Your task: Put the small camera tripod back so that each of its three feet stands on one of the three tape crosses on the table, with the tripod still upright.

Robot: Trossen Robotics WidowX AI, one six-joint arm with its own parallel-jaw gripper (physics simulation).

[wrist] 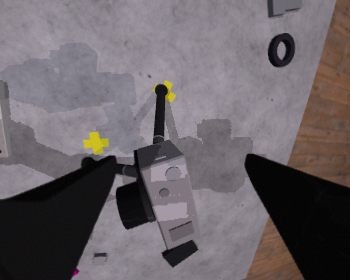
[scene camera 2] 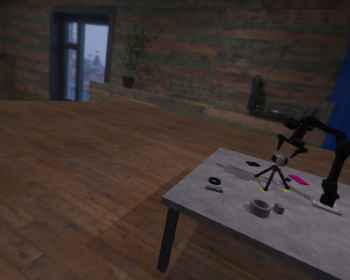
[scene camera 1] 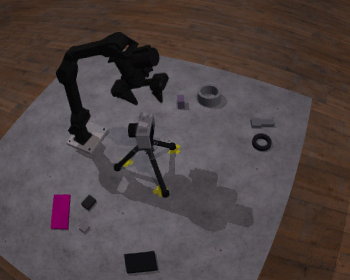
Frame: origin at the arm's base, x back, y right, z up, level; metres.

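Seen in the pictures: gripper, fingertip midpoint: point(wrist: 181, 160) point(scene camera 2: 283, 154) point(scene camera 1: 149, 103); arm's base at its link origin: point(scene camera 2: 326, 203) point(scene camera 1: 82, 137).
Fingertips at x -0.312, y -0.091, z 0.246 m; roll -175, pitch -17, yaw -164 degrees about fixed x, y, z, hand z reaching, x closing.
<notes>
Pixels of each thing's middle, then the offset from my fingertips to it. "spot": a spot on its surface instead.
- small tripod with a grey camera head, body centre: point(wrist: 132, 167) point(scene camera 1: 138, 148) point(scene camera 2: 279, 172) dz -0.147, dx +0.010, dy +0.077 m
- yellow cross at a spot on its surface: point(wrist: 167, 92) point(scene camera 1: 174, 146) spot: dz -0.243, dx -0.042, dy -0.060 m
- left cross at the middle of its body: point(wrist: 96, 143) point(scene camera 1: 126, 161) dz -0.259, dx +0.079, dy +0.082 m
- front cross at the middle of its body: point(scene camera 1: 160, 190) dz -0.259, dx -0.102, dy +0.124 m
- grey round bowl at the middle of its body: point(scene camera 1: 209, 95) point(scene camera 2: 259, 207) dz -0.235, dx -0.016, dy -0.369 m
- purple block at the middle of its body: point(scene camera 1: 180, 101) point(scene camera 2: 278, 208) dz -0.240, dx +0.068, dy -0.275 m
- grey bar at the middle of its body: point(wrist: 285, 3) point(scene camera 1: 262, 122) point(scene camera 2: 214, 188) dz -0.252, dx -0.281, dy -0.355 m
- black ring at the middle of its body: point(wrist: 281, 50) point(scene camera 1: 261, 142) dz -0.252, dx -0.320, dy -0.254 m
- magenta slab at the middle of its body: point(scene camera 1: 60, 211) dz -0.256, dx +0.151, dy +0.414 m
- dark block at the middle of its body: point(scene camera 1: 88, 202) dz -0.252, dx +0.081, dy +0.314 m
- black slab at the middle of its body: point(scene camera 1: 140, 262) point(wrist: 180, 251) dz -0.252, dx -0.213, dy +0.400 m
The small tripod with a grey camera head point(scene camera 1: 145, 131) point(scene camera 2: 279, 160) point(wrist: 172, 200) stands upright. Its far-right foot point(scene camera 1: 173, 146) point(wrist: 161, 90) touches the edge of a yellow cross point(scene camera 1: 176, 149) point(wrist: 168, 92). Its left foot point(scene camera 1: 117, 168) is beside the left cross point(scene camera 1: 128, 163) point(wrist: 96, 143), off it. Its front foot point(scene camera 1: 165, 193) is at the right edge of the front cross point(scene camera 1: 158, 191), which is hidden in the wrist view. My gripper point(scene camera 1: 148, 102) point(scene camera 2: 286, 152) point(wrist: 181, 160) is open and empty, above the tripod, with the camera head below the gap between the fingers.
A grey round bowl point(scene camera 1: 209, 102) point(scene camera 2: 259, 211) and purple block point(scene camera 1: 180, 102) point(scene camera 2: 279, 208) stand behind the tripod. A grey bar point(scene camera 1: 262, 122) and black ring point(scene camera 1: 254, 142) point(wrist: 272, 51) lie right. A magenta slab point(scene camera 1: 61, 211), dark block point(scene camera 1: 89, 202) and black slab point(scene camera 1: 140, 262) lie nearer the front.
</notes>
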